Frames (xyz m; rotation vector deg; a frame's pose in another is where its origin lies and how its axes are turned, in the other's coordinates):
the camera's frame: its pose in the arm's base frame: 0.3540 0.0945 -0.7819 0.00 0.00 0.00
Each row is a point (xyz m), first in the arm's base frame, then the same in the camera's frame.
Working: the arm's base frame: its pose in the camera's frame: -0.3540 -0.0945 0.7819 0.00 0.00 0.00

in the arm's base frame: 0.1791 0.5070 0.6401
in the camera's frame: -0.1749 0.4125 1.4220
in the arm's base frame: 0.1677 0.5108 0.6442
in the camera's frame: -0.1863 0.4163 1.4261
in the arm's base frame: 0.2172 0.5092 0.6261
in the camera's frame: -0.1368 0.4147 1.4080
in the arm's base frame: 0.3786 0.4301 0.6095
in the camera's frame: 0.0246 0.3356 1.3914
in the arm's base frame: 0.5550 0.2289 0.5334
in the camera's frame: 0.2010 0.1344 1.3153
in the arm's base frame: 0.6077 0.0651 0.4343
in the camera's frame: 0.2537 -0.0294 1.2162
